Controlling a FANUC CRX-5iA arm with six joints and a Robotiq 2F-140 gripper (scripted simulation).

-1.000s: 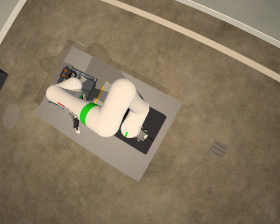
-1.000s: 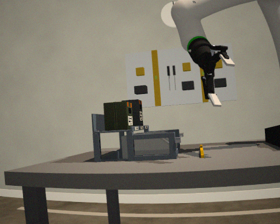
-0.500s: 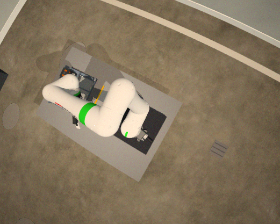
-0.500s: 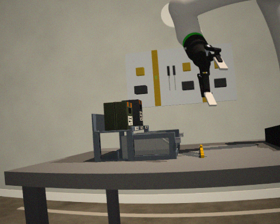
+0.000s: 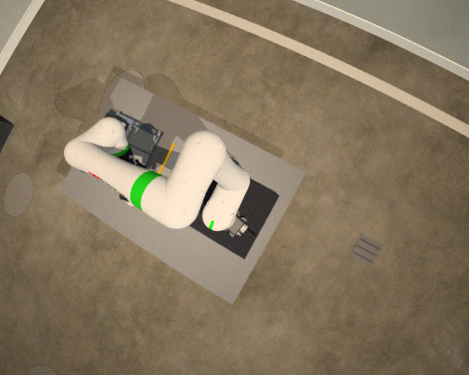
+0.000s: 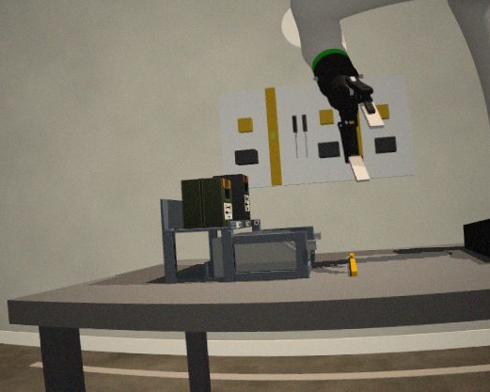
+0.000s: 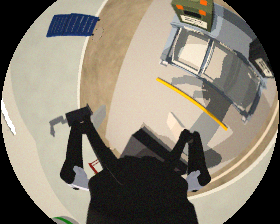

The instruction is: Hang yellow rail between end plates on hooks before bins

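My gripper is now 22 cm above the yellow rail, 9 cm to the left of it and 6 cm short of it. Also, from my hand: dark green case: 32 cm ahead, 8 cm below, 7 cm to the left.
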